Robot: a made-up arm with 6 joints.
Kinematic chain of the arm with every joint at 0, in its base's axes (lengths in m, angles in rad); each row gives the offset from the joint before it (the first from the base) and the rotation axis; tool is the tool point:
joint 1: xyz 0 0 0.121 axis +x
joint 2: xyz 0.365 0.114 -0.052 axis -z
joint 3: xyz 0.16 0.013 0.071 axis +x
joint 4: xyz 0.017 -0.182 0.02 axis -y
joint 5: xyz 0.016 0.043 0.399 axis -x
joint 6: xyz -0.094 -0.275 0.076 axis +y
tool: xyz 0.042 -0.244 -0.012
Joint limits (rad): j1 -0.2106..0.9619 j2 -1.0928..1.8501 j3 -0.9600..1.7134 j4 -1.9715..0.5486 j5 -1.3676..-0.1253 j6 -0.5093..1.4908
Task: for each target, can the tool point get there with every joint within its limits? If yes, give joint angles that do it. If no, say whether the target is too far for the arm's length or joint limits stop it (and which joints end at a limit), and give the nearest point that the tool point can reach.
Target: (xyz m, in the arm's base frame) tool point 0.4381 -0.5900 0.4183
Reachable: yes | joints 0.1871 0.5860 -0.6231 -1.7719 -0.4180 0.3952
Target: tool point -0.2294 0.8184 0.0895
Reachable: no: joint limits stop it (at a limit: joint 1, joint 2, joint 4, joint 5, joint 6) | nearest point -0.1037 0.6181 0.0842 | short by 0.237 m
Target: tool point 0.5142 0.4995 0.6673
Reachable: no: joint limits stop it (at a limit: joint 1, joint 2, joint 3, joint 6) | nearest point 0.5921 0.4686 0.7662 | short by 0.130 m
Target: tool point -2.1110 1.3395 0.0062
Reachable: no: too far | nearest point -0.3643 0.3447 0.0609 | short by 2.011 m
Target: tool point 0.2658 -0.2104 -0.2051
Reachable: yes | joints 0.2929 0.5437 0.6920 -0.3556 -0.8952 0.8562
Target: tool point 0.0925 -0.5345 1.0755
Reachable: no: joint limits stop it (at a limit: joint 2, joint 3, joint 5, joint 6) | nearest point 0.1486 -0.3969 0.8299 | short by 0.287 m
